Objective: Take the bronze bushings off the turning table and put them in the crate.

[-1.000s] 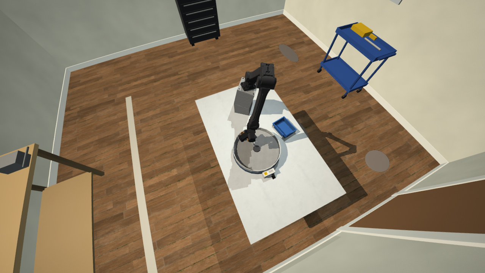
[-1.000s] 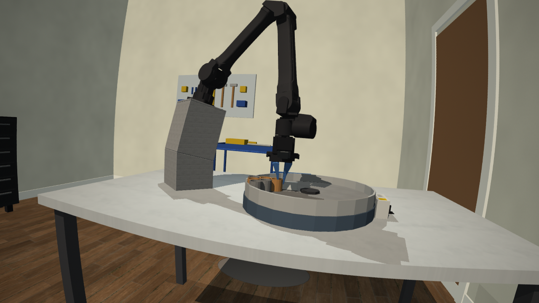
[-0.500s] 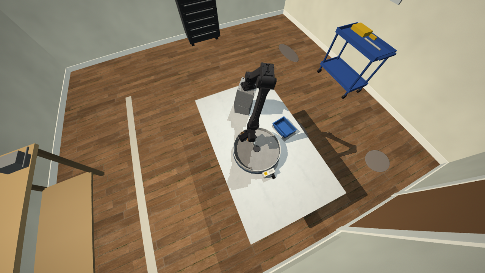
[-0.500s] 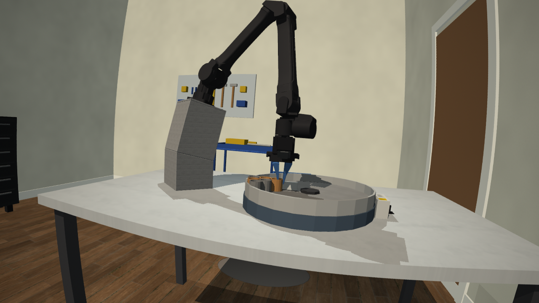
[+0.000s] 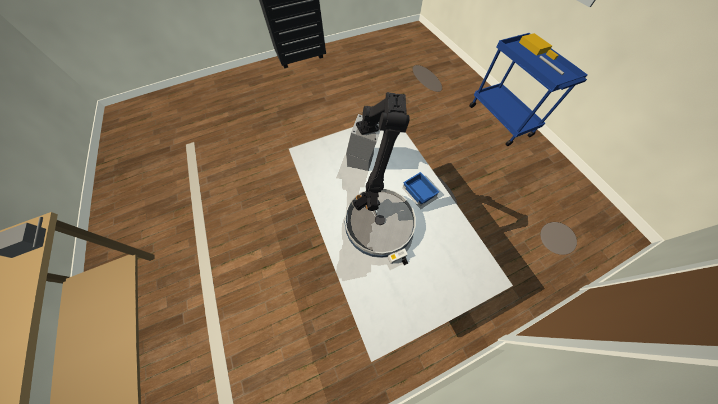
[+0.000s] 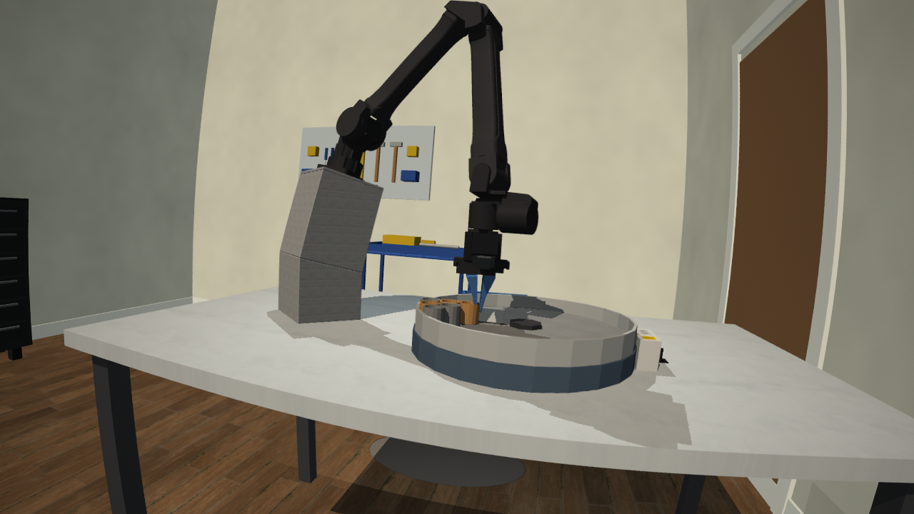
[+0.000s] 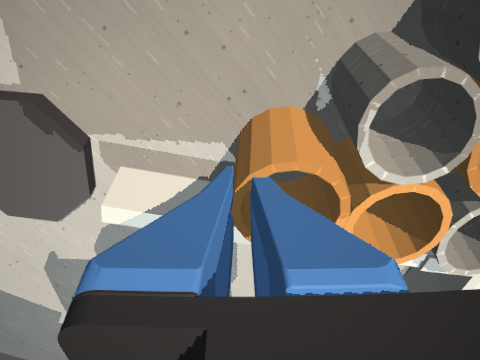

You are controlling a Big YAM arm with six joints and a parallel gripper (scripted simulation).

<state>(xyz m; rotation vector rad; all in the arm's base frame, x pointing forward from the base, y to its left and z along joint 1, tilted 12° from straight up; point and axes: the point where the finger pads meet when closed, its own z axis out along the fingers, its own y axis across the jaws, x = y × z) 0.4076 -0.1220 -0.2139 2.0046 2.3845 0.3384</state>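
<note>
Right now my hand is 37 cm to the right of the blue crate and 6 cm above it. From my hand the other things lie so: round grey turning table (9 cm ahead, 2 cm to the left, 3 cm below).
</note>
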